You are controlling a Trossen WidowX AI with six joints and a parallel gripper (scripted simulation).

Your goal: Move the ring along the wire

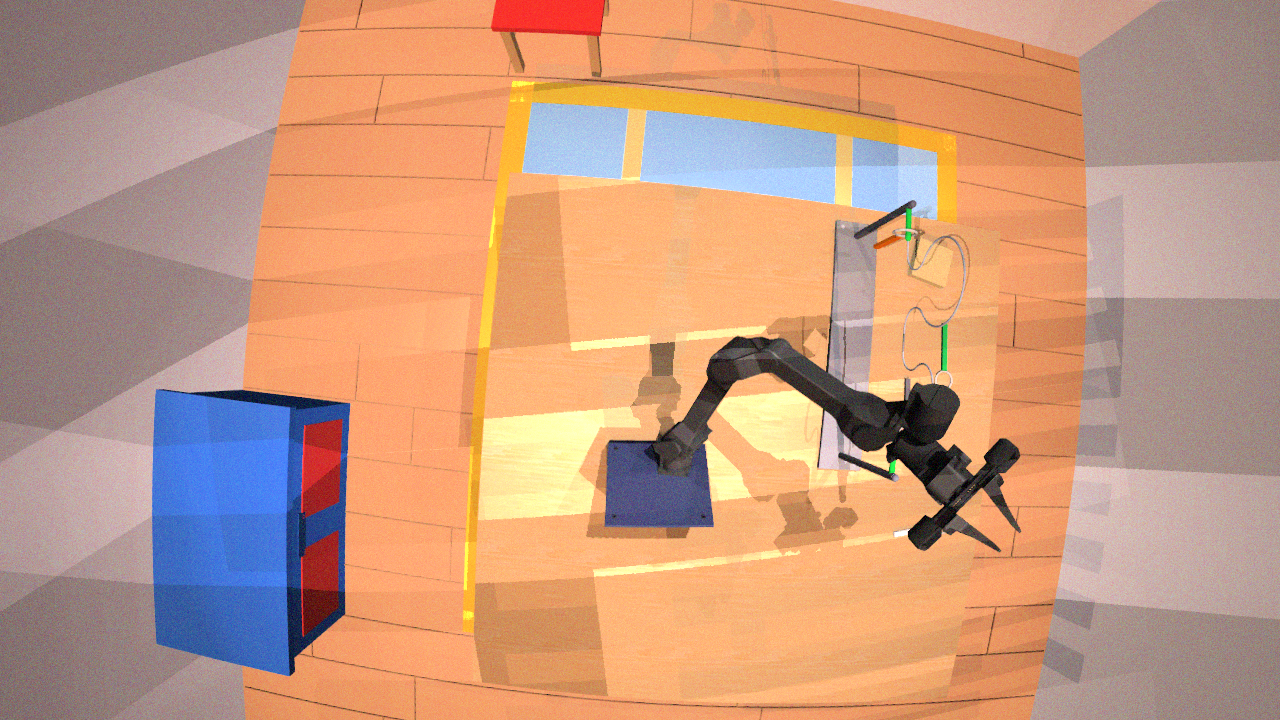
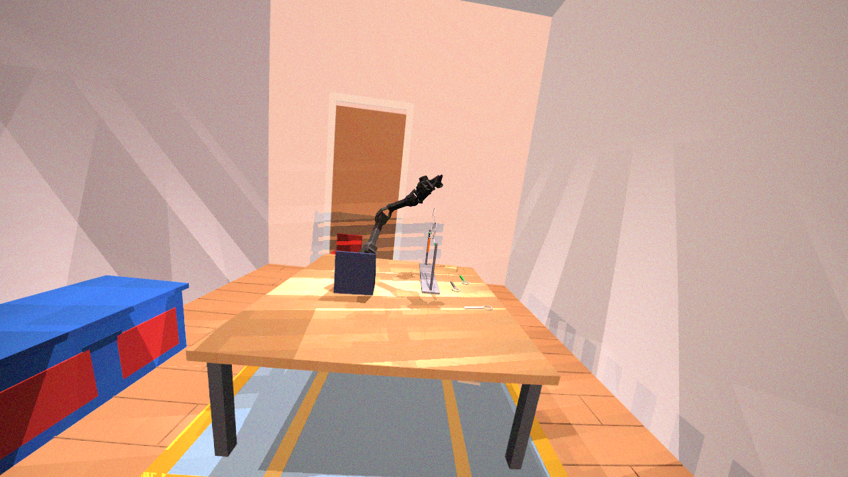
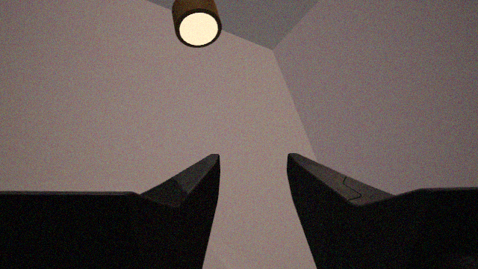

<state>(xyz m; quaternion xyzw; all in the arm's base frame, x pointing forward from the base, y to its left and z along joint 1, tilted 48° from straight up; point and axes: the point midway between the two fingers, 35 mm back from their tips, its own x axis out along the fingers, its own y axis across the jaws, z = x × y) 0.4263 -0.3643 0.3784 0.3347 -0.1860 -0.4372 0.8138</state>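
My gripper tip is now 500 mm to the right of the orange-handled ring, 480 mm above it and 20 mm short of it. Round my gripper tip: white-handled ring 710 mm below, 300 mm ahead, 160 mm to the right; dark-handled ring 710 mm below, 200 mm ahead, 110 mm to the left; green-handled ring 710 mm below, 290 mm ahead, 260 mm to the left.
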